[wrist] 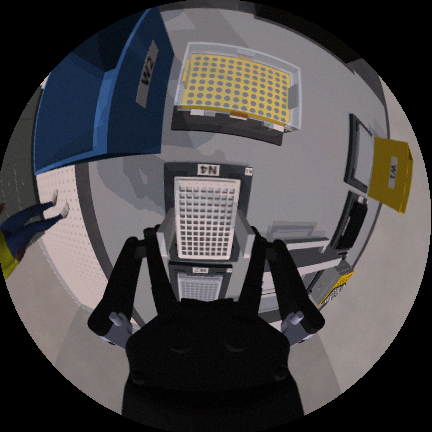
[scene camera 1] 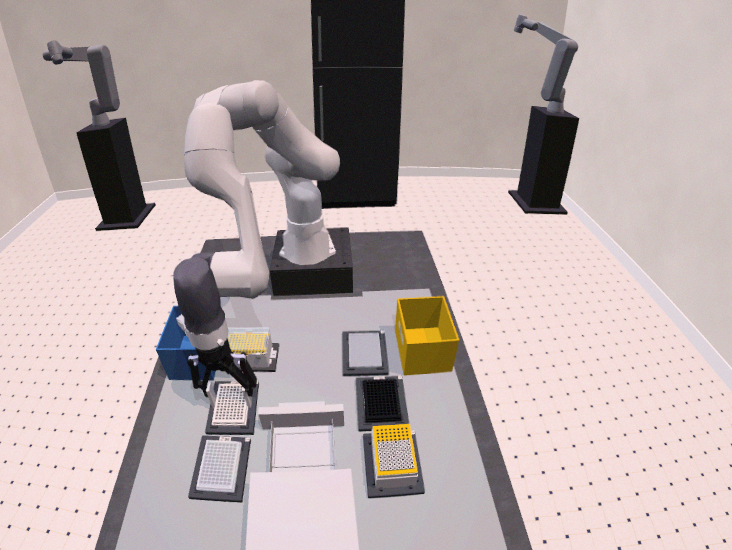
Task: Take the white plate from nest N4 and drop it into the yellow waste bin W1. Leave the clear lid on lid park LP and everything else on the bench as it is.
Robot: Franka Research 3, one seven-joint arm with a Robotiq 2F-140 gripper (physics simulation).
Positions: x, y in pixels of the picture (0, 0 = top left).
Scene:
gripper: wrist; scene camera 1
flat clear lid: wrist 364, 143; scene camera 1 364, 348
black plate: wrist; scene camera 1
same spot on black plate: (wrist: 356, 215) = (scene camera 1: 373, 388)
same spot on gripper: (scene camera 1: 247, 379) = (wrist: 272, 277)

